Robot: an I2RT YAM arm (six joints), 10 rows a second.
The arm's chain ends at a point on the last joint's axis. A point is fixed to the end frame.
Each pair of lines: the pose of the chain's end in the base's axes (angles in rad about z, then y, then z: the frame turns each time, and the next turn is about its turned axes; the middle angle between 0 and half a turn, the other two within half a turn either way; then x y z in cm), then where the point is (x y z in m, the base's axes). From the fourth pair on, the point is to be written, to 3 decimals.
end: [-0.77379, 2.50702, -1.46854, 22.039, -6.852, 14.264]
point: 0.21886 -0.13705 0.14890
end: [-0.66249, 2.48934, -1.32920, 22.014, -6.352, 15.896]
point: 0.21829 -0.13228 0.16158
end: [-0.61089, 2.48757, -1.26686, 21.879, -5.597, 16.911]
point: 0.21705 -0.12478 0.16967
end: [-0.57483, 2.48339, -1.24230, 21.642, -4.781, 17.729]
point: 0.216 -0.117 0.177
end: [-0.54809, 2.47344, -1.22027, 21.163, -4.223, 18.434]
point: 0.212 -0.111 0.184
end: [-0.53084, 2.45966, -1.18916, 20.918, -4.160, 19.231]
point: 0.209 -0.110 0.191
